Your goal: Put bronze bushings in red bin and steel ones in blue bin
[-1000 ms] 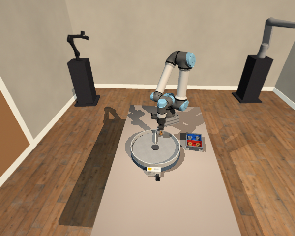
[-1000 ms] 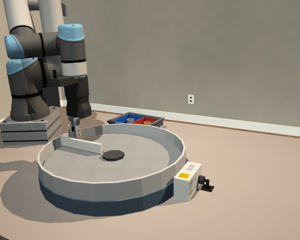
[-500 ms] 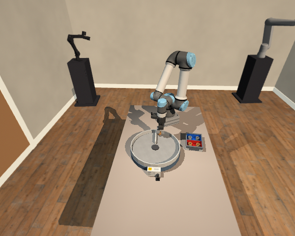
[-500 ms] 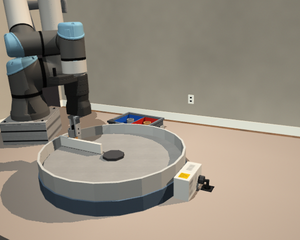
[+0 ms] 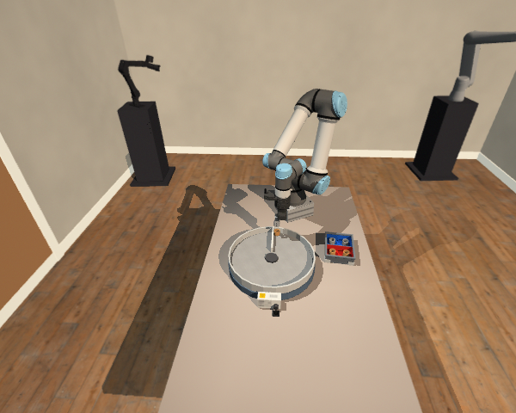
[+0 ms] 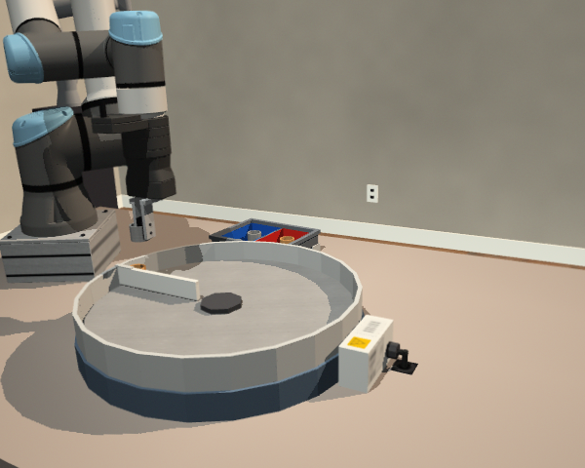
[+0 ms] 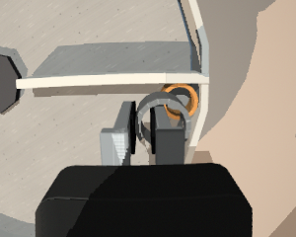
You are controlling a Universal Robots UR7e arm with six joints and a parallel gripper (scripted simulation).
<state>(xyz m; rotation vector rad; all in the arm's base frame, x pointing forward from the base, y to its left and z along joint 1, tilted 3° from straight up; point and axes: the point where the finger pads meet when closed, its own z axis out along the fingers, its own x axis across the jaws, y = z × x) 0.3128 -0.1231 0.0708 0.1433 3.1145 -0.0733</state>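
Now: the bin 330 mm to the left of my hand, 130 mm below it and 60 mm ahead of it. The rest, counted from my hand: round turntable 150 mm ahead, 100 mm below, 30 mm to the right.
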